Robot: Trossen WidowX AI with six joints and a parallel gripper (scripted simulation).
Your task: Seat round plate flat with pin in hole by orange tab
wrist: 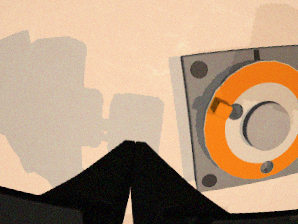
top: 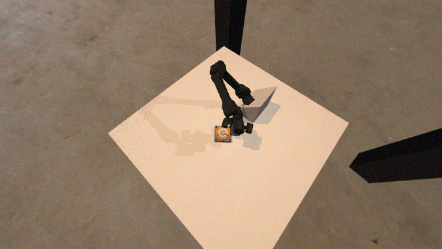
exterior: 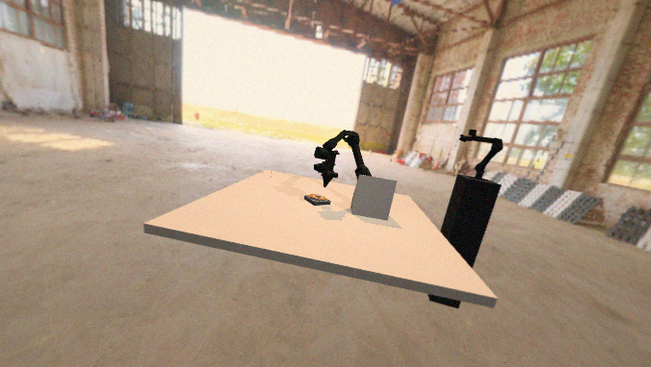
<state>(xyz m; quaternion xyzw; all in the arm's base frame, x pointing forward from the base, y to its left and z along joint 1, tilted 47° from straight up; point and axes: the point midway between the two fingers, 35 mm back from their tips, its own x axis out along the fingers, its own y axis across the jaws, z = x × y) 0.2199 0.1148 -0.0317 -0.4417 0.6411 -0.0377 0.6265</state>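
The round plate is 4 cm ahead of my gripper tip, 6 cm to the right of it and 9 cm below it. The rest, counted from my gripper tip: base 5 cm ahead, 9 cm to the right, 10 cm below.
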